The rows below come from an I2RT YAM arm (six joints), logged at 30 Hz.
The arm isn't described. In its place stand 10 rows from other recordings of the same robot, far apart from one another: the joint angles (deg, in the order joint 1, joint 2, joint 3, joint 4, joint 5, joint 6), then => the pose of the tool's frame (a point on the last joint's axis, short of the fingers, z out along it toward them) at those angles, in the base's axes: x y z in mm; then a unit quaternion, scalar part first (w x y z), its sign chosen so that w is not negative.
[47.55, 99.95, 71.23, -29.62, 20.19, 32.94] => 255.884 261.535 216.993 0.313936 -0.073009 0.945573 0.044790
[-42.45, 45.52, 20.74, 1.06, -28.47, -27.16] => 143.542 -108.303 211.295 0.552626 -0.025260 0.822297 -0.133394
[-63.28, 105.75, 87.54, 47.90, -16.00, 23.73] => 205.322 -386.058 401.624 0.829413 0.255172 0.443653 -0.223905
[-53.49, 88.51, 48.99, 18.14, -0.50, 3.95] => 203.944 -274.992 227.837 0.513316 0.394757 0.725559 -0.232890
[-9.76, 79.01, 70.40, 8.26, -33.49, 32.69] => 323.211 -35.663 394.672 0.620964 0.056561 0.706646 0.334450
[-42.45, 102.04, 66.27, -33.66, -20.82, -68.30] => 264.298 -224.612 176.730 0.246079 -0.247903 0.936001 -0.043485
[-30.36, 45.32, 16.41, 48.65, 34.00, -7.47] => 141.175 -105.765 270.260 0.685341 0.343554 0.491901 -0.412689
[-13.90, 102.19, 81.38, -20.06, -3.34, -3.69] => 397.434 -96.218 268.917 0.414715 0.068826 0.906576 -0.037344
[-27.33, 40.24, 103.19, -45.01, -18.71, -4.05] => -13.468 19.815 562.707 0.794078 -0.011653 0.594973 -0.123741
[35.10, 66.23, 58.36, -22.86, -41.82, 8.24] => 191.634 163.697 329.624 0.314713 -0.360233 0.748758 0.458856
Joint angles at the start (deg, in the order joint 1, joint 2, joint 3, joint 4, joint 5, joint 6):
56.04 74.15 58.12 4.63 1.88 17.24
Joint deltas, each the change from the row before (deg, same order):
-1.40 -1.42 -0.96 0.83 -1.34 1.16
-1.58 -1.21 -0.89 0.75 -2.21 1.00
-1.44 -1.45 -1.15 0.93 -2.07 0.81
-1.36 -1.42 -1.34 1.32 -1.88 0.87
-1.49 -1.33 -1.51 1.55 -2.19 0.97
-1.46 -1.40 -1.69 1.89 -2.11 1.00
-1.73 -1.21 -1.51 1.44 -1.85 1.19
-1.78 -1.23 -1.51 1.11 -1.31 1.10
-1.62 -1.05 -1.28 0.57 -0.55 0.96
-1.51 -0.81 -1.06 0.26 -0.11 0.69
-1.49 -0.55 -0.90 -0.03 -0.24 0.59
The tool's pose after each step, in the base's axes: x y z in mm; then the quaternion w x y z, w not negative. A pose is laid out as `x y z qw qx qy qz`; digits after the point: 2 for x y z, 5 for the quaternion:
174.83 245.80 338.40 0.51813 -0.23556 0.72957 0.37918
177.48 237.76 340.11 0.51706 -0.22926 0.72524 0.39259
178.67 229.33 341.57 0.51764 -0.22453 0.71929 0.40528
179.41 221.24 342.28 0.51947 -0.21919 0.71240 0.41785
180.40 213.19 341.81 0.52003 -0.21477 0.70526 0.43133
180.80 205.04 341.03 0.52198 -0.21036 0.69664 0.44495
182.45 196.56 339.56 0.52280 -0.20262 0.69180 0.45501
184.12 187.73 337.43 0.52472 -0.19258 0.68950 0.46063
185.86 179.73 334.87 0.52700 -0.18022 0.69073 0.46118
187.94 172.63 332.04 0.52990 -0.16758 0.69384 0.45795
190.45 166.31 328.56 0.53039 -0.15633 0.69876 0.45385

